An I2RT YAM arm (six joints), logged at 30 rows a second.
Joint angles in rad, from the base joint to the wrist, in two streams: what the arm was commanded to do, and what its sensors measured. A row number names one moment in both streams.
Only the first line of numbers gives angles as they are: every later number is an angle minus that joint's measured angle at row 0.
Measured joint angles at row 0:
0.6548, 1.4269, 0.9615, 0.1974, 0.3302, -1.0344
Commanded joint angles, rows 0 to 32:
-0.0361, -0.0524, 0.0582, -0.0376, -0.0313, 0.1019
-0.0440, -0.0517, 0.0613, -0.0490, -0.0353, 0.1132
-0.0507, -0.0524, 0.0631, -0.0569, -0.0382, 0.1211
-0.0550, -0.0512, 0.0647, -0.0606, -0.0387, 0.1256
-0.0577, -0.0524, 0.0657, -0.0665, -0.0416, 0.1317
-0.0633, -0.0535, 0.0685, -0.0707, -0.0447, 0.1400
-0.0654, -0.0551, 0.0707, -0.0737, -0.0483, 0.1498
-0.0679, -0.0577, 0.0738, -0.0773, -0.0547, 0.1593
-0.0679, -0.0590, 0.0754, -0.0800, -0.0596, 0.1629
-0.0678, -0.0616, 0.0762, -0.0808, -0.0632, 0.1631
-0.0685, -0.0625, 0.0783, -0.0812, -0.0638, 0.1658
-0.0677, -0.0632, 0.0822, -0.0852, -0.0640, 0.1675
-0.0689, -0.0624, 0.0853, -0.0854, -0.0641, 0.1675
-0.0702, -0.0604, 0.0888, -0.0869, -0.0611, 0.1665
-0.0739, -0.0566, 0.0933, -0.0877, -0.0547, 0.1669
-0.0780, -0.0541, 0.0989, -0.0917, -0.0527, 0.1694
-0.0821, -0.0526, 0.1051, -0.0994, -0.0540, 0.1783
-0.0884, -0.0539, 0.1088, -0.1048, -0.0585, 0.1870
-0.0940, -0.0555, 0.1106, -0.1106, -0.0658, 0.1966
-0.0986, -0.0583, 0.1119, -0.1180, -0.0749, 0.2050
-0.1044, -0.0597, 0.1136, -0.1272, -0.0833, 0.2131
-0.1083, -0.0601, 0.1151, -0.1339, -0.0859, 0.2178
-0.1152, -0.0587, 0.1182, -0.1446, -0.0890, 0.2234
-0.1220, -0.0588, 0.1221, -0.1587, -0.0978, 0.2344
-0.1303, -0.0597, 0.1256, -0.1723, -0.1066, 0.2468
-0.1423, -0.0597, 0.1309, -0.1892, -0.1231, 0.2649
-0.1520, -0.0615, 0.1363, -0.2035, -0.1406, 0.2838
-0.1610, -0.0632, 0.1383, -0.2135, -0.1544, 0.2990
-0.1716, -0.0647, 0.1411, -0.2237, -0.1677, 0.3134
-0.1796, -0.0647, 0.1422, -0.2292, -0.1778, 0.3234
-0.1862, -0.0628, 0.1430, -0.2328, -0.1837, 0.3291
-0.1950, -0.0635, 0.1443, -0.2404, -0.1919, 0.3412
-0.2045, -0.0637, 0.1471, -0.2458, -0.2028, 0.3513
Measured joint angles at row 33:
-0.1816, -0.0244, 0.0900, -0.2640, -0.1557, 0.2797
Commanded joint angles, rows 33 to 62:
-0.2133, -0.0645, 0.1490, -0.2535, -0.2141, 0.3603
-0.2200, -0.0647, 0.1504, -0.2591, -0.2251, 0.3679
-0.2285, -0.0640, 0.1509, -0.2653, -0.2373, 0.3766
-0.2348, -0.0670, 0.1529, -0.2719, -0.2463, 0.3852
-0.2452, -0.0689, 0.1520, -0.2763, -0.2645, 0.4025
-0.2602, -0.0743, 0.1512, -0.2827, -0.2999, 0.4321
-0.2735, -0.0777, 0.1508, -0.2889, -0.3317, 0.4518
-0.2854, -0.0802, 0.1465, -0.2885, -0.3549, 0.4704
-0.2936, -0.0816, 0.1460, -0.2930, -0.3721, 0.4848
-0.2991, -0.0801, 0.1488, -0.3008, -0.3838, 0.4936
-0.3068, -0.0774, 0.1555, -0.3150, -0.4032, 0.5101
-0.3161, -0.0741, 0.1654, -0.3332, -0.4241, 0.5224
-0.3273, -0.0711, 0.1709, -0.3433, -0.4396, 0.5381
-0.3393, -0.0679, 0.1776, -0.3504, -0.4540, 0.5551
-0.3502, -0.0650, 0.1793, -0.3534, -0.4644, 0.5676
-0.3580, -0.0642, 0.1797, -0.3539, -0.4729, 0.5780
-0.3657, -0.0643, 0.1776, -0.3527, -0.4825, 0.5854
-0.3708, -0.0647, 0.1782, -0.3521, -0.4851, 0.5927
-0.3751, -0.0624, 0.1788, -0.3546, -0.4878, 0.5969
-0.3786, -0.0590, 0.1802, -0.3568, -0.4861, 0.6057
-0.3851, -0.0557, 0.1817, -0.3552, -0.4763, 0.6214
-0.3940, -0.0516, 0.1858, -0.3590, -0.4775, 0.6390
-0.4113, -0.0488, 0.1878, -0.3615, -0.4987, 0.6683
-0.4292, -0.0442, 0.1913, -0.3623, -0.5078, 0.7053
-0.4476, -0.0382, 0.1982, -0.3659, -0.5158, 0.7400
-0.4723, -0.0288, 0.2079, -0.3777, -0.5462, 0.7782
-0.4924, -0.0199, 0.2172, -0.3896, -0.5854, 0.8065
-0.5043, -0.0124, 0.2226, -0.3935, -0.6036, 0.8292
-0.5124, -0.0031, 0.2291, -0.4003, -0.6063, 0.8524
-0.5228, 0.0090, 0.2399, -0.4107, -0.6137, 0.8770
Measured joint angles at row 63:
-0.4990, -0.0160, 0.2033, -0.3704, -0.5459, 0.7576
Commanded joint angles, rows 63 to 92:
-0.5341, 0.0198, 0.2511, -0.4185, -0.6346, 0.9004
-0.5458, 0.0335, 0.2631, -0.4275, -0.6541, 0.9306
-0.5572, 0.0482, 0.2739, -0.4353, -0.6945, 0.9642
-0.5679, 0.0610, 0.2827, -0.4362, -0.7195, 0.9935
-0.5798, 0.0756, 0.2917, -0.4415, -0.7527, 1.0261
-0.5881, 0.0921, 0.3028, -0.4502, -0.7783, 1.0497
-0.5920, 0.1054, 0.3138, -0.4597, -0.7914, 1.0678
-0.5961, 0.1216, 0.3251, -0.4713, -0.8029, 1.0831
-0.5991, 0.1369, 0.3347, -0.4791, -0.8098, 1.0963
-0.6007, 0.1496, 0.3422, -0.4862, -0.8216, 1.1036
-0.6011, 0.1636, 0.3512, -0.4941, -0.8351, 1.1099
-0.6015, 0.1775, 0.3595, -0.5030, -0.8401, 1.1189
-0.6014, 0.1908, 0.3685, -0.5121, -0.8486, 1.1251
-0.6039, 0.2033, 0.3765, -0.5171, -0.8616, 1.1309
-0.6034, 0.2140, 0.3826, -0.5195, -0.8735, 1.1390
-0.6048, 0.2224, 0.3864, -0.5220, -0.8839, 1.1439
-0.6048, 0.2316, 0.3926, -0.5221, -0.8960, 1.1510
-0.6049, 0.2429, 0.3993, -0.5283, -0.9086, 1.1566
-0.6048, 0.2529, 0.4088, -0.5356, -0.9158, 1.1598
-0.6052, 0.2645, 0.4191, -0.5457, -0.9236, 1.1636
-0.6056, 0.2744, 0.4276, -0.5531, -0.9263, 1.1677
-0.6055, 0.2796, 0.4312, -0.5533, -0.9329, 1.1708
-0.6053, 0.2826, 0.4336, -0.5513, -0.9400, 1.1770
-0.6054, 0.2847, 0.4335, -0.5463, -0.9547, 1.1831
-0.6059, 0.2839, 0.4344, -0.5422, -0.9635, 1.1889
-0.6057, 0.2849, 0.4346, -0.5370, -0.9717, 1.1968
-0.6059, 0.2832, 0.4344, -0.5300, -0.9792, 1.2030
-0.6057, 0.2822, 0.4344, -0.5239, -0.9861, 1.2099
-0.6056, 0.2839, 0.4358, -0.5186, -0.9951, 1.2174
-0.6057, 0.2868, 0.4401, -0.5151, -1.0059, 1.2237
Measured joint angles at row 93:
-0.6020, 0.2850, 0.4097, -0.5199, -0.9465, 1.1925
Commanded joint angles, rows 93 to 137:
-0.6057, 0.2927, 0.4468, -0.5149, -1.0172, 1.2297
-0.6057, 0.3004, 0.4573, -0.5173, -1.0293, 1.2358
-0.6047, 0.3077, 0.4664, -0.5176, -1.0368, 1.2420
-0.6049, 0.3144, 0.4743, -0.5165, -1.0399, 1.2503
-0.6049, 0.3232, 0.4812, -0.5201, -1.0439, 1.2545
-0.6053, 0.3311, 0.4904, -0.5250, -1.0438, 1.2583
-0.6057, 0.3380, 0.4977, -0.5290, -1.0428, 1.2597
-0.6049, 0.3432, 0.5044, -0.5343, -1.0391, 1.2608
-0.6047, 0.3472, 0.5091, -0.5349, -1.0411, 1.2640
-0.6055, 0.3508, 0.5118, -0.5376, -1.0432, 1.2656
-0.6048, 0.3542, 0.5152, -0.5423, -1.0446, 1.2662
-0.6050, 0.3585, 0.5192, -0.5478, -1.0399, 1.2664
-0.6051, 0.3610, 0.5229, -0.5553, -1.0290, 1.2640
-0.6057, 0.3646, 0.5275, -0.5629, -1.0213, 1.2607
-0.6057, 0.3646, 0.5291, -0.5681, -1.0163, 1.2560
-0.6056, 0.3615, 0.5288, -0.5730, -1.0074, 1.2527
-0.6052, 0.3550, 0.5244, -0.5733, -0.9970, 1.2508
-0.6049, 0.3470, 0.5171, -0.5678, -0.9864, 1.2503
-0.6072, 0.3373, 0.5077, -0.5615, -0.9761, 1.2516
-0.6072, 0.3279, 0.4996, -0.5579, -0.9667, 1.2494
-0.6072, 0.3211, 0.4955, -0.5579, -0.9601, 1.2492
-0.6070, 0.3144, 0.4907, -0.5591, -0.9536, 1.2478
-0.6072, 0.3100, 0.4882, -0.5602, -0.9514, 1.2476
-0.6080, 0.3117, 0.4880, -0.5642, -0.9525, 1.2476
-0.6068, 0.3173, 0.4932, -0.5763, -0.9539, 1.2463
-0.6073, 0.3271, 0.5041, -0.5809, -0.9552, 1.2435
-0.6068, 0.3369, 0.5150, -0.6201, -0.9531, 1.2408
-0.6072, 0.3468, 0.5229, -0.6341, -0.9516, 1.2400
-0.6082, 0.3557, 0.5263, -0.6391, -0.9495, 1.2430
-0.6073, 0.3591, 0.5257, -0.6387, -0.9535, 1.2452
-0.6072, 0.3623, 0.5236, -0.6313, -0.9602, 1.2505
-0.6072, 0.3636, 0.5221, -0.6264, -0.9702, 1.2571
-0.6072, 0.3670, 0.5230, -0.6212, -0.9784, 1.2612
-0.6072, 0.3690, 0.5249, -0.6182, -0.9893, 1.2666
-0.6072, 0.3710, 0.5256, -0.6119, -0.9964, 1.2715
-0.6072, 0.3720, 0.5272, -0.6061, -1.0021, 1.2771
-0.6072, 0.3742, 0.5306, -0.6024, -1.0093, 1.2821
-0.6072, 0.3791, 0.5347, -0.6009, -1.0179, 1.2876
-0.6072, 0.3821, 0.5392, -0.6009, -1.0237, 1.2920
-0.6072, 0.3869, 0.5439, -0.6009, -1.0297, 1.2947
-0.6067, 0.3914, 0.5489, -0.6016, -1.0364, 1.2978
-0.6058, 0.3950, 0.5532, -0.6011, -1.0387, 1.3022
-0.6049, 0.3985, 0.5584, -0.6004, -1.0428, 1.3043
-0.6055, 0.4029, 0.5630, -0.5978, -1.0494, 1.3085
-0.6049, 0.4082, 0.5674, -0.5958, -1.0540, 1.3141
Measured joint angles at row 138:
-0.6027, 0.3925, 0.5333, -0.6020, -1.0129, 1.2944
